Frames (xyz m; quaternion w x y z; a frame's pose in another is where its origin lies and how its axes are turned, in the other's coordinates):
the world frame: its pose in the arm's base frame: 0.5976 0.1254 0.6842 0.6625 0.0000 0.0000 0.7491
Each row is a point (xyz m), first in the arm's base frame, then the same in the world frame.
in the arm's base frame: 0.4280 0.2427 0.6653
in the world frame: 0.1372 0.1540 -0.0189
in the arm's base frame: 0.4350 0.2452 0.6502
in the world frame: 0.1388 0.1467 -0.0340
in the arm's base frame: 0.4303 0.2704 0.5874
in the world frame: 0.1644 0.1483 -0.0968
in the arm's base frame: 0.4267 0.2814 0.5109
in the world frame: 0.1757 0.1505 -0.1733
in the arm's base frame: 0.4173 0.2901 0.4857
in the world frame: 0.1855 0.1588 -0.1985
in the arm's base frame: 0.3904 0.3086 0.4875
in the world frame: 0.2072 0.1833 -0.1967
